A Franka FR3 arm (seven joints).
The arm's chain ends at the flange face. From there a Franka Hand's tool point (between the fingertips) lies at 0.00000 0.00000 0.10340 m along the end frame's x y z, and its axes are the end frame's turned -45 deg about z.
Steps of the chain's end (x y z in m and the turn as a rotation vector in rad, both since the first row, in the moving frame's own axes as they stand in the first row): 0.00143, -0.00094, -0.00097, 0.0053, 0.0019, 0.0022; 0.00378, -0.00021, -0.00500, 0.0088, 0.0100, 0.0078; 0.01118, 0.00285, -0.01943, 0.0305, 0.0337, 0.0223; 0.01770, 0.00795, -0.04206, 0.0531, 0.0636, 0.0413; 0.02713, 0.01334, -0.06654, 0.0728, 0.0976, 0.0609; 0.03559, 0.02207, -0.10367, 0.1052, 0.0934, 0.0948; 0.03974, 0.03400, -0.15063, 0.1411, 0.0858, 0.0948
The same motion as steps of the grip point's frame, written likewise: 0.00220, 0.00010, -0.00097, 0.0024, 0.0051, 0.0022; 0.00420, 0.00262, -0.00501, -0.0008, 0.0133, 0.0078; 0.01058, 0.01021, -0.01954, -0.0023, 0.0454, 0.0223; 0.01540, 0.01908, -0.04241, -0.0074, 0.0825, 0.0413; 0.02212, 0.03080, -0.06731, -0.0175, 0.1205, 0.0609; 0.02405, 0.04060, -0.10469, 0.0083, 0.1404, 0.0948; 0.02074, 0.04891, -0.15204, 0.0391, 0.1604, 0.0948
